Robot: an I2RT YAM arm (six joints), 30 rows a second.
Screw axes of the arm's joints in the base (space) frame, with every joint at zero. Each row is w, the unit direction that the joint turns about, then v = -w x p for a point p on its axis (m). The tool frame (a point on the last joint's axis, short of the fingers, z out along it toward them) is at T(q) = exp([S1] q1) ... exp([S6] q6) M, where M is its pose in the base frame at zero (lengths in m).
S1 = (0, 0, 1, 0.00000, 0.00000, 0.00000)
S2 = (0, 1, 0, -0.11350, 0.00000, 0.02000)
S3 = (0, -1, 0, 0.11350, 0.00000, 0.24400)
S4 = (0, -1, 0, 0.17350, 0.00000, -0.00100)
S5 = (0, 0, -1, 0.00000, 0.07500, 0.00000)
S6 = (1, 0, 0, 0.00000, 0.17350, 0.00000)
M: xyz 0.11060 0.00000 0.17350 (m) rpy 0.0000 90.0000 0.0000 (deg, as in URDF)
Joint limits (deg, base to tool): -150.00..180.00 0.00..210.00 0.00..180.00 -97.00..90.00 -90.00..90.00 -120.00..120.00
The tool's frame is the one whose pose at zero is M.
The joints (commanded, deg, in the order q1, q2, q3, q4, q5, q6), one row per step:
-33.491, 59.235, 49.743, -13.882, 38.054, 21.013
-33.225, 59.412, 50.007, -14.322, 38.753, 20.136
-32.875, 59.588, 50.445, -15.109, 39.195, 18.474
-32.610, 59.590, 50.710, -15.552, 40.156, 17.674
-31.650, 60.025, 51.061, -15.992, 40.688, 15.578
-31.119, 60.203, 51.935, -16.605, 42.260, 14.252
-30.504, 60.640, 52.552, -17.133, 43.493, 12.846
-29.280, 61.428, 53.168, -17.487, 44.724, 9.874
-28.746, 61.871, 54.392, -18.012, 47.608, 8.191
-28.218, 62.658, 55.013, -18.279, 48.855, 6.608
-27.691, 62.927, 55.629, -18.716, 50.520, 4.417
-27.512, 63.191, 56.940, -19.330, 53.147, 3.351
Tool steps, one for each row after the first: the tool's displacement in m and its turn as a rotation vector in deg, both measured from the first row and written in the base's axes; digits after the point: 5 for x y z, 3 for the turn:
0.00063, 0.00046, 0.00033, -0.266, 1.250, -0.100
0.00146, 0.00134, 0.00111, -0.556, 3.307, 0.373
0.00140, 0.00210, 0.00214, -0.974, 4.408, 0.009
0.00465, 0.00432, 0.00203, -1.432, 6.882, 1.157
0.00549, 0.00546, 0.00589, -2.308, 8.391, 0.645
0.00751, 0.00649, 0.00734, -2.875, 10.261, 0.575
0.01224, 0.00888, 0.00775, -3.786, 13.713, 1.616
0.01331, 0.00937, 0.01310, -5.111, 15.737, -0.059
0.01647, 0.00954, 0.01364, -5.635, 17.872, -0.175
0.01754, 0.01069, 0.01594, -6.528, 20.383, -0.547
0.01721, 0.01055, 0.02227, -7.536, 21.650, -2.600

